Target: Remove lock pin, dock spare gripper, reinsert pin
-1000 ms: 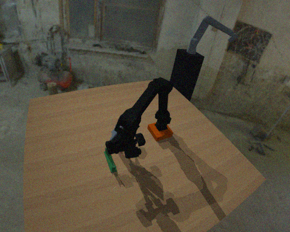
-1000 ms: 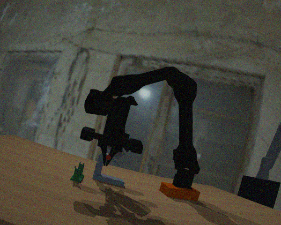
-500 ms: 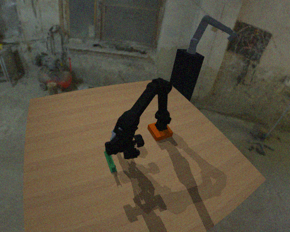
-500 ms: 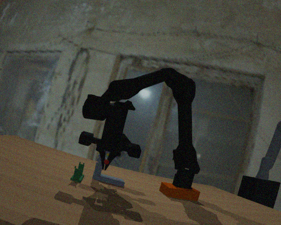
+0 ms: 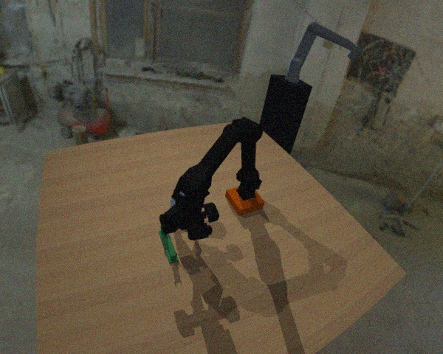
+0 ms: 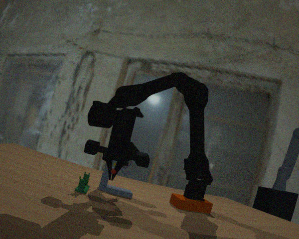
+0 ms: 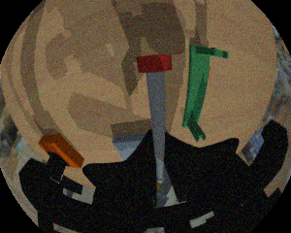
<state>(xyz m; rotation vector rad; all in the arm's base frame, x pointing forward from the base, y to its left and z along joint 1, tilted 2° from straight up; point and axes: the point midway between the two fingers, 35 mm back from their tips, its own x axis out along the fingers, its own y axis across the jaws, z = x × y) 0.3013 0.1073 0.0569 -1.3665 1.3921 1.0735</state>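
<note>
The socket is 9 cm to the right of my gripper tip and 1 cm behind it. Round my gripper tip: green holder (8 cm ahead, 3 cm below, 2 cm to the left); spare gripper (9 cm to the right, 7 cm above, 3 cm behind).
</note>
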